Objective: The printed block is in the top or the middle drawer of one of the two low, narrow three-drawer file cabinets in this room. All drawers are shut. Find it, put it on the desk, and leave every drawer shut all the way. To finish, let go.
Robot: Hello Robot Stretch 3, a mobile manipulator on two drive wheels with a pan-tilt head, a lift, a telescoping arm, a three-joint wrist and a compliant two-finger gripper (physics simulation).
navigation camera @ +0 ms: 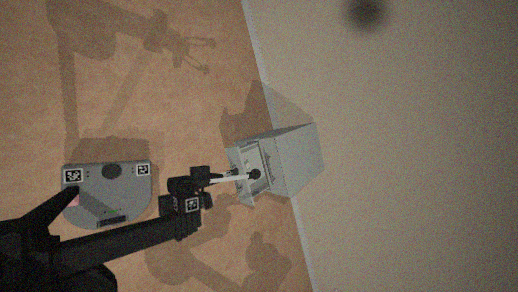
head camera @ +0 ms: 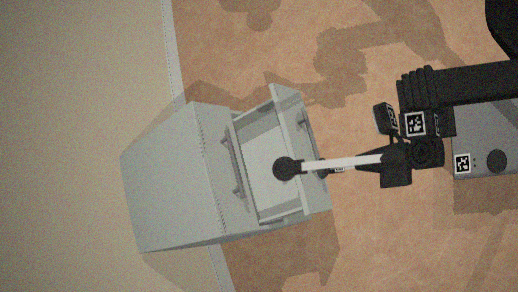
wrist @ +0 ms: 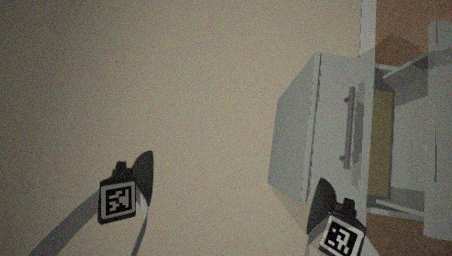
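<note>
A low grey file cabinet (head camera: 165,175) (navigation camera: 300,160) (wrist: 290,137) stands against the wall. Its top drawer is shut; the drawer below it (head camera: 265,150) (navigation camera: 259,182) (wrist: 412,135) is pulled out. The printed block (navigation camera: 246,164) shows as a small pale shape inside that drawer in the navigation view. It is not visible in the head view, where a fingertip covers part of the drawer, and I cannot make it out in the wrist view. My gripper (head camera: 304,170) (navigation camera: 244,173) (wrist: 231,183) is open and empty, with its fingers spread over the open drawer and its front. The desk does not show.
The pale wall (head camera: 75,75) (navigation camera: 425,150) (wrist: 200,75) rises behind the cabinet, with a white baseboard (head camera: 172,65) (navigation camera: 255,40) along it. My telescoping arm (head camera: 470,82) (navigation camera: 115,242) reaches out over the tan floor (head camera: 400,240) (navigation camera: 190,100), beside my grey base (head camera: 480,135) (navigation camera: 107,192).
</note>
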